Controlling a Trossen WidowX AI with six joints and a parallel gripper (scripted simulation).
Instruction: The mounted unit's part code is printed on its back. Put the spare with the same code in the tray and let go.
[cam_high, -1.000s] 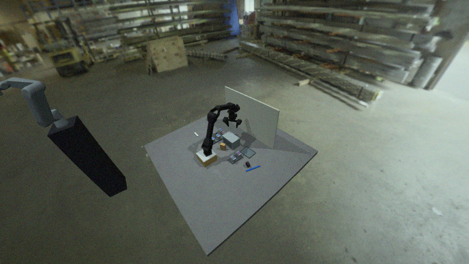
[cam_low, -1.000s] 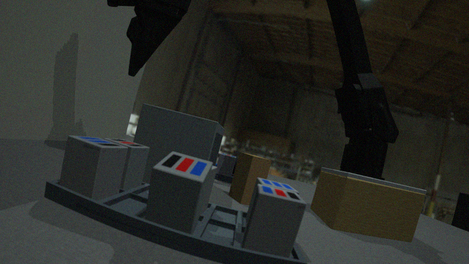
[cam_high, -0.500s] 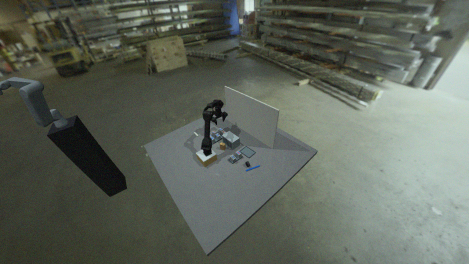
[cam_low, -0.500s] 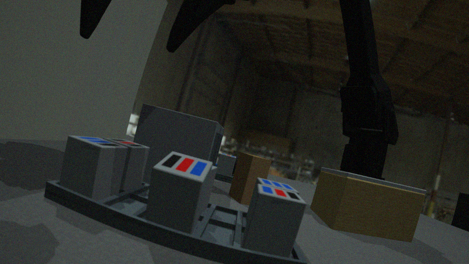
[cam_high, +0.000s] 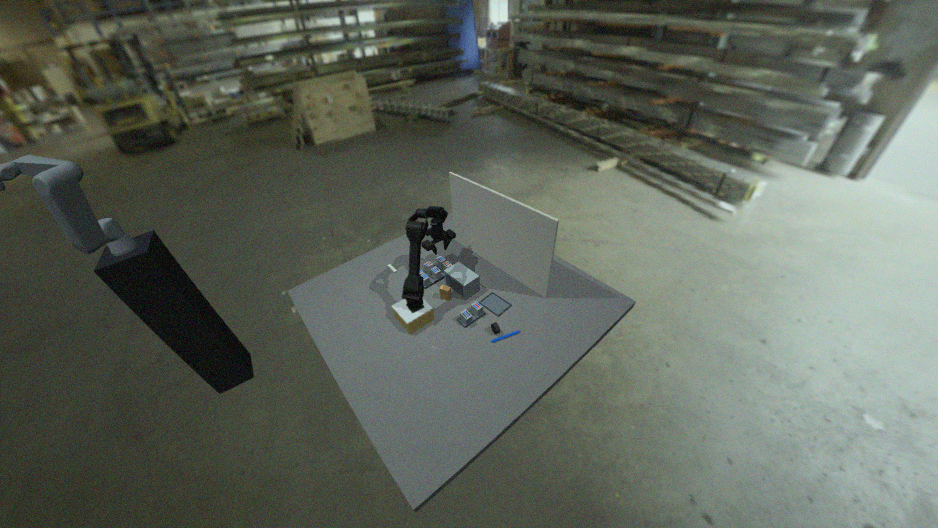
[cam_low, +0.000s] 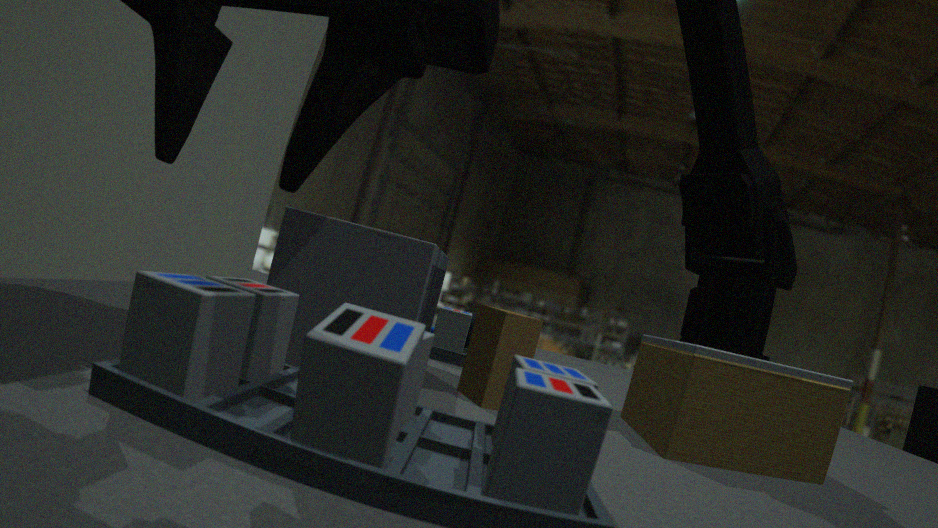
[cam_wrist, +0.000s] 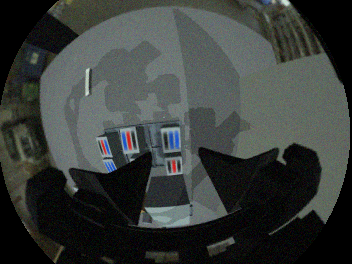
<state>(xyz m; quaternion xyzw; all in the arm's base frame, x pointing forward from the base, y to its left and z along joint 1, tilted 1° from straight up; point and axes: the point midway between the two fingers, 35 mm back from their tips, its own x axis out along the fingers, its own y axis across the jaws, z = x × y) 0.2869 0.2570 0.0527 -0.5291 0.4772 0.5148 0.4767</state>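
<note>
Right now the grey spare block is 6 cm below my gripper tip. Also, from my gripper tip: grey mounted unit: 20 cm to the right, 5 cm below; then white panel: 24 cm ahead, 18 cm to the right, 13 cm above; then brown box: 11 cm behind, 23 cm to the right, 6 cm below.
</note>
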